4 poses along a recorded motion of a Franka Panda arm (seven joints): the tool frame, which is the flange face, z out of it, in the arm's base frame.
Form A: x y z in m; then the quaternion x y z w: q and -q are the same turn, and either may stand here.
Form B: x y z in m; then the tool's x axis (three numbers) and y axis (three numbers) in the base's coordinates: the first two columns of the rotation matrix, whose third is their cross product. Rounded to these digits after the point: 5 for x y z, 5 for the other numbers.
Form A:
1: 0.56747, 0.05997, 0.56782, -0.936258, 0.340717, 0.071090, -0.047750
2: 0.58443, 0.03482, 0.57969, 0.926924, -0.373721, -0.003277, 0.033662
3: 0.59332, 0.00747, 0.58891, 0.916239, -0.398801, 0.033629, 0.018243
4: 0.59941, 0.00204, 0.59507, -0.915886, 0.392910, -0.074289, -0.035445
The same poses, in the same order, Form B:
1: 0.56747, 0.05997, 0.56782, 0.75772, -0.64479, -0.10058, -0.63121, -0.76326, 0.13786
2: 0.58443, 0.03482, 0.57969, 0.72064, -0.69304, 0.01909, -0.69260, -0.71840, 0.06485
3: 0.59332, 0.00747, 0.58891, 0.67965, -0.72957, 0.07618, -0.73202, -0.68125, 0.00661
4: 0.59941, 0.00204, 0.59507, 0.68021, -0.71445, 0.16393, -0.72499, -0.68873, 0.00655
